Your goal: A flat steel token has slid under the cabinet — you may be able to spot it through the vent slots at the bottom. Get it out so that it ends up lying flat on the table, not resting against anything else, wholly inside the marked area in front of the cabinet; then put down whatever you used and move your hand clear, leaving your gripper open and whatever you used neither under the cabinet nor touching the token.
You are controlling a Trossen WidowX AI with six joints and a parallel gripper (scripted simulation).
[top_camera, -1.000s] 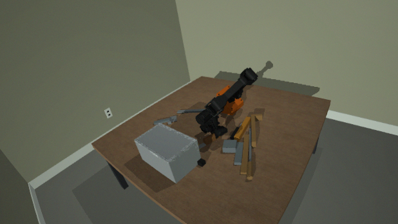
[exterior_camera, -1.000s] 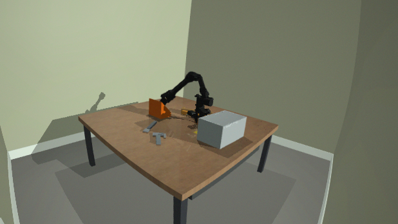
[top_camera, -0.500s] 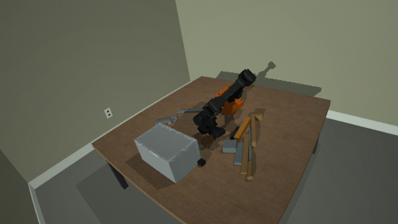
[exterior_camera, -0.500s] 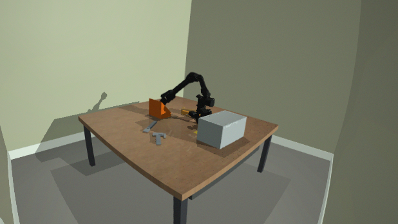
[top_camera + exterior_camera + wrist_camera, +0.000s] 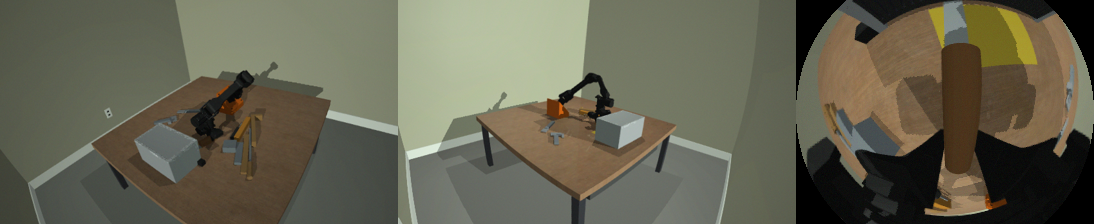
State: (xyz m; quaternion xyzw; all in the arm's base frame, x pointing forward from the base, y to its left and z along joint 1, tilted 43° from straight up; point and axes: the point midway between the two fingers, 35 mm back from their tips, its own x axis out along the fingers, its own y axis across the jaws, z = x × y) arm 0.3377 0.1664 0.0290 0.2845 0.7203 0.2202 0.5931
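Now: the orange bar 19 cm behind my gripper tip, 9 cm to the left of it and 1 cm above it. Also, from my gripper tip: grey block (1 cm behind, 14 cm to the left, 1 cm above); then wooden stick (3 cm behind, 23 cm to the left); then grey t-piece (3 cm ahead, 42 cm to the right).
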